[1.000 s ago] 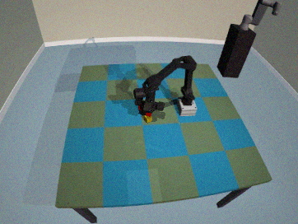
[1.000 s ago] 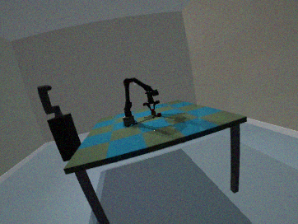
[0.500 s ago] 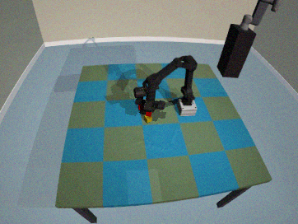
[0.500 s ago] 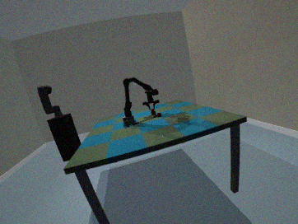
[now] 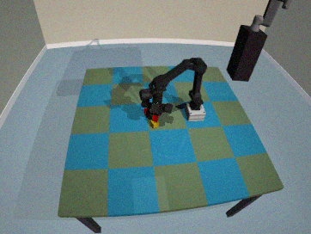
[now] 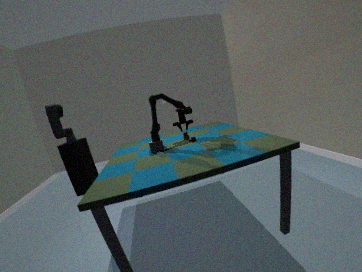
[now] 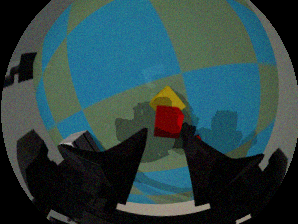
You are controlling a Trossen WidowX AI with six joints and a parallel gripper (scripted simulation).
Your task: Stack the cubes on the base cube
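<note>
Now: the red cube 3 cm below my gripper tip. From my gripper tip the other things lie so: yellow cube (1 cm ahead, 2 cm to the left, 6 cm below).
</note>
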